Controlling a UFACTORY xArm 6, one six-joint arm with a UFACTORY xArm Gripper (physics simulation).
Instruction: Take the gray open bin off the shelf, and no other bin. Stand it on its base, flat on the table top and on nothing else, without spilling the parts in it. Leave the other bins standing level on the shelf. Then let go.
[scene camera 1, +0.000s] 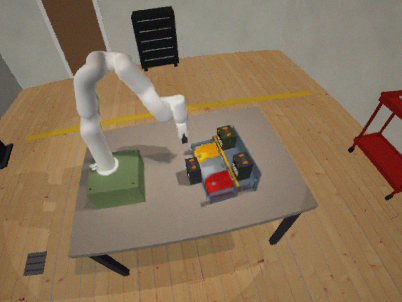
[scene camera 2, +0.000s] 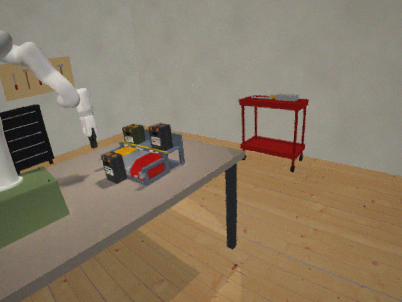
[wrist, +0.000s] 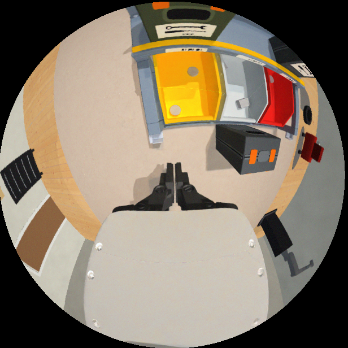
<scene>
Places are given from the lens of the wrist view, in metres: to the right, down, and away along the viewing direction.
gripper (wrist: 174, 172): 0.00, 0.00, 0.14
yellow bin (wrist: 198, 96): 0.06, -0.17, 0.20
red bin (wrist: 280, 107): 0.30, -0.18, 0.16
The marked spots on the yellow bin and the red bin are 0.24 m apart.
</scene>
